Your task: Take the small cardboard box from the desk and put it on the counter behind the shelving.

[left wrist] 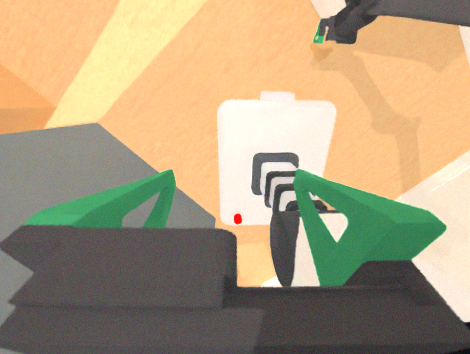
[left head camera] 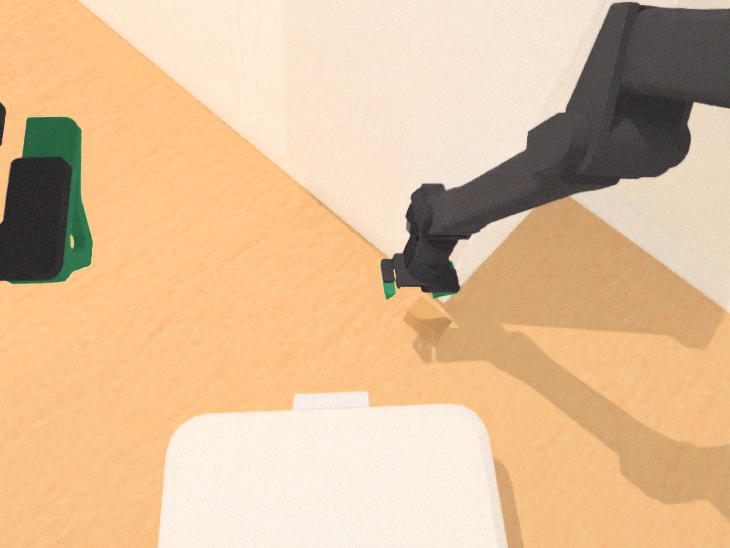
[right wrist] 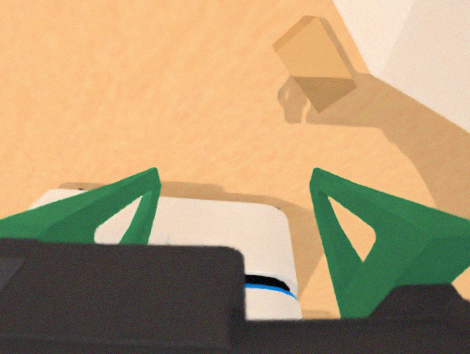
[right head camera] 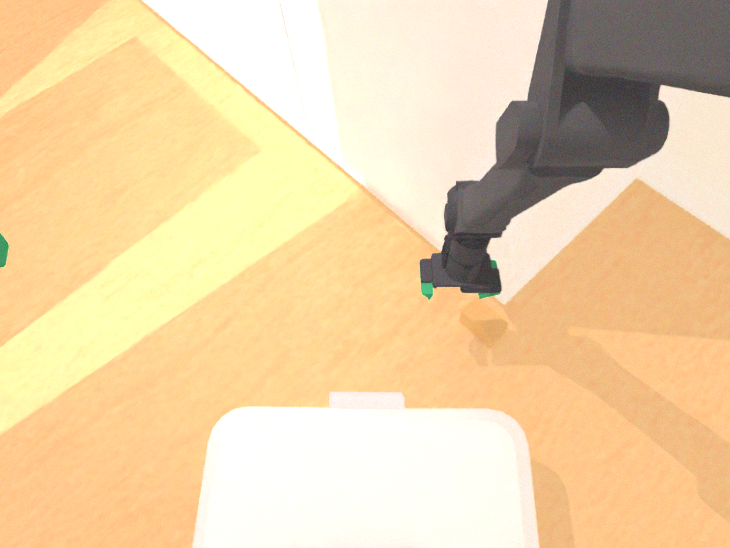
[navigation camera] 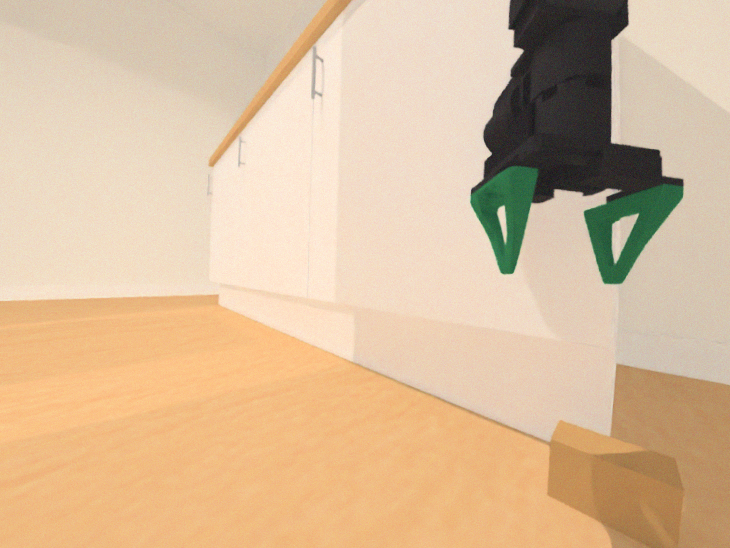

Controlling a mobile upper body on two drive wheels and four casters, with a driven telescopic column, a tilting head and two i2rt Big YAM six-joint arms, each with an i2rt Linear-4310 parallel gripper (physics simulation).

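Places are measured from the left arm's base along level axes (x right, y ahead, z up), in millimetres.
Pixels of known places: left gripper, between the fingertips: (left wrist: 234, 176); right gripper, between the fingertips: (left wrist: 325, 40) (left head camera: 409, 295) (right wrist: 235, 176) (right head camera: 454, 296) (navigation camera: 560, 279).
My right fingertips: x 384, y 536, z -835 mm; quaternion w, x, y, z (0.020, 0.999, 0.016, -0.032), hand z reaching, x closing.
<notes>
Behind a point stands the place of what it marks.
The small cardboard box (left head camera: 425, 321) @(x 452, y 551, z -998 mm) (right head camera: 484, 321) @(x 463, y 554, z -998 mm) (right wrist: 317, 55) @(x 460, y 579, z -998 mm) (navigation camera: 613, 483) @(x 449, y 545, z -1017 mm) lies on the wooden floor by the end of a white cabinet. My right gripper (left head camera: 412, 294) @(x 384, y 536, z -835 mm) (right head camera: 455, 296) @(x 384, y 536, z -835 mm) (right wrist: 235, 176) @(x 384, y 536, z -835 mm) (navigation camera: 560, 277) @(x 384, y 536, z -835 mm) is open and empty. It hangs above the floor near the box, apart from it, fingers downward in the navigation camera. My left gripper (left wrist: 234, 176) @(x 11, y 247, z -184 mm) is open and empty, high above the robot's white base. Its fingers show partly at the left edge of the left head camera. The desk and the shelving cannot be made out.
The white cabinet (navigation camera: 265, 218) @(x -151, y 1238, z -643 mm) with a wooden top (navigation camera: 277, 73) @(x -89, y 1142, z -178 mm) runs back to the left in the navigation camera. The robot's white base (left head camera: 330, 477) @(x 216, y 211, z -799 mm) (right head camera: 365, 477) @(x 229, y 209, z -799 mm) (left wrist: 240, 130) @(x 62, y 202, z -799 mm) (right wrist: 225, 220) @(x 364, y 323, z -982 mm) stands close by. A grey surface (left wrist: 90, 165) @(x -573, y 66, z -749 mm) is at the left in the left wrist view.
</notes>
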